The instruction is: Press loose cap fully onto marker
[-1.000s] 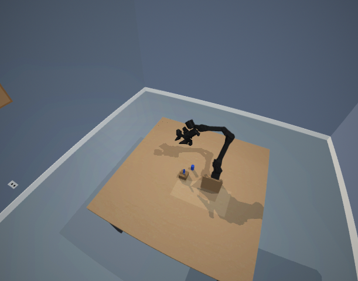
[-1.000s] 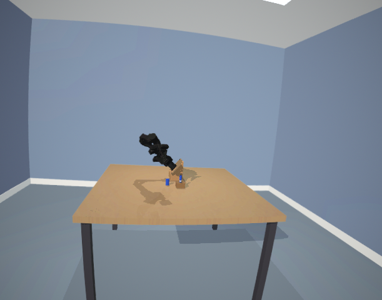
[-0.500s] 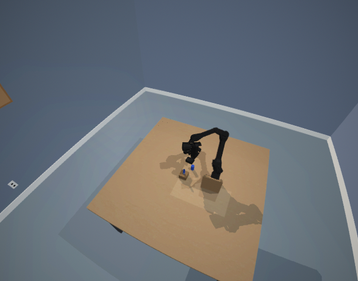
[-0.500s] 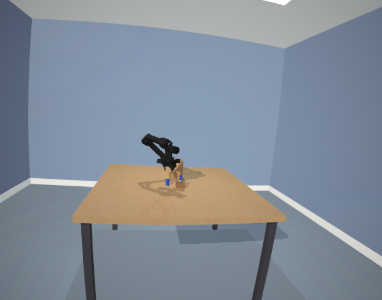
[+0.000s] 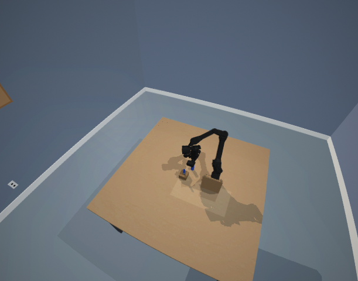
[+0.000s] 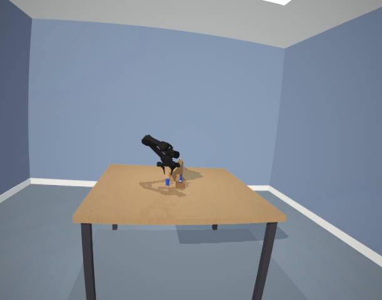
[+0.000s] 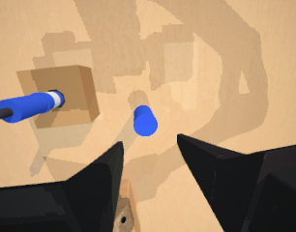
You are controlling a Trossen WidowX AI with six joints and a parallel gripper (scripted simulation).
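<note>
Now: gripper tip 6 cm above the blue cap. Also, from my gripper tip: holder block: 10 cm to the left, 7 cm below, 4 cm ahead.
</note>
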